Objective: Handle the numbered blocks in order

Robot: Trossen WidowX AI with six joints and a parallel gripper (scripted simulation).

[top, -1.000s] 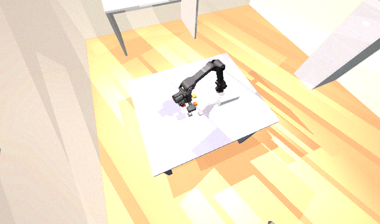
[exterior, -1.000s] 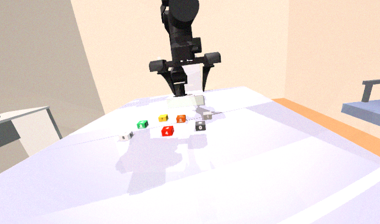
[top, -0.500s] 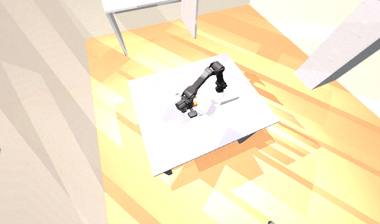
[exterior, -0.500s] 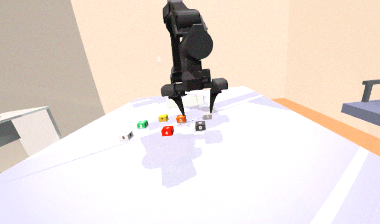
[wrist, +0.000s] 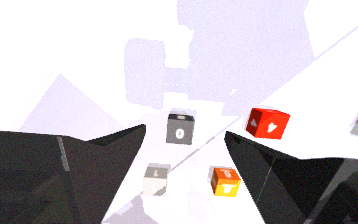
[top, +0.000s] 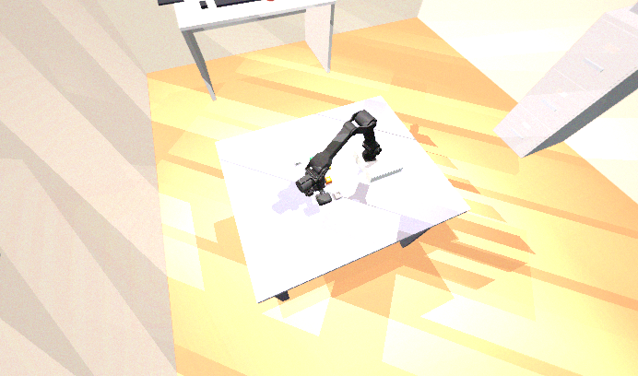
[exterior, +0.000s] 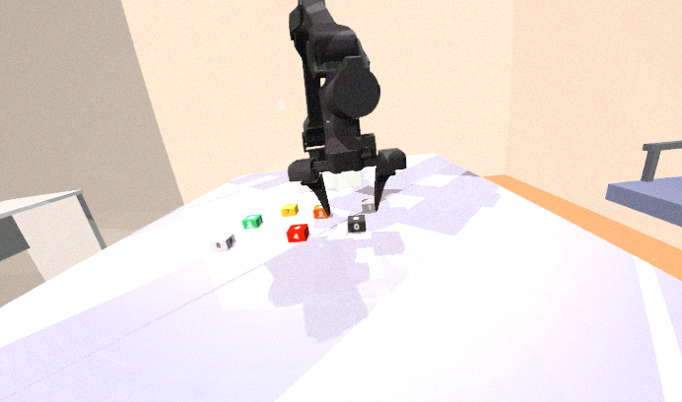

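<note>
The dark grey block is 1 cm behind my gripper tip and 3 cm below it. From my gripper tip the other things lie so: yellow block: 9 cm behind, 17 cm to the right, 3 cm below; red block: 3 cm ahead, 10 cm to the right, 3 cm below; orange block: 7 cm behind, 9 cm to the right, 3 cm below.
</note>
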